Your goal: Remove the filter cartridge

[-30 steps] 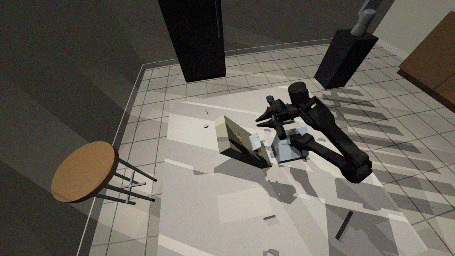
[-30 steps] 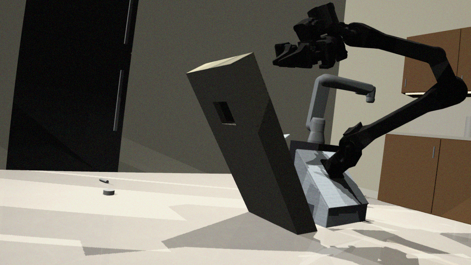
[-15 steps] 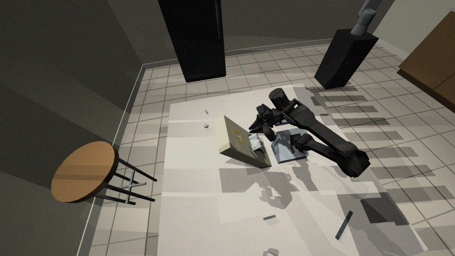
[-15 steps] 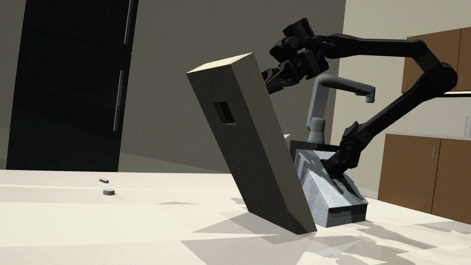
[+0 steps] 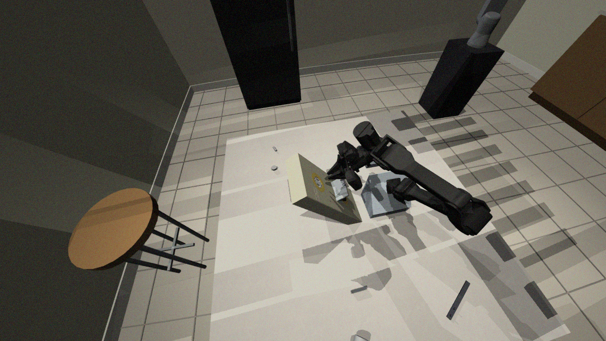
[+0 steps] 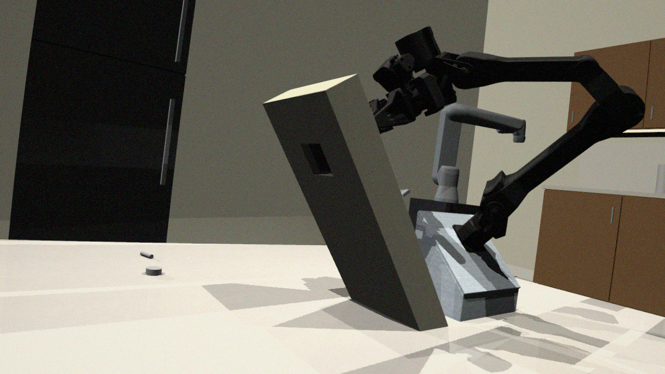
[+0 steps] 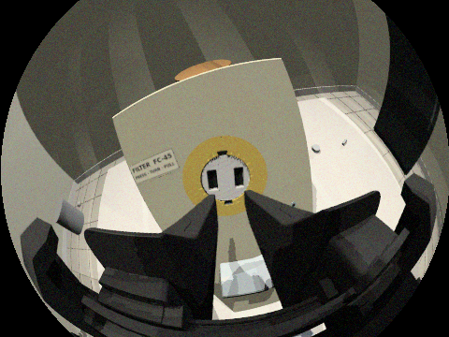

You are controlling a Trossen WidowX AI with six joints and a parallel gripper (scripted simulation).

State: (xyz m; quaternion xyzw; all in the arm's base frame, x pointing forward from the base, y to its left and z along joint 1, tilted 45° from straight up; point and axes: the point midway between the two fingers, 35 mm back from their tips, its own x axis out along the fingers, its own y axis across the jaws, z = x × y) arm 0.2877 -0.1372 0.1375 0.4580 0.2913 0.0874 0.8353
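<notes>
Right now the round grey filter cartridge is 50 mm ahead of my gripper tip and 40 mm below it.
</notes>
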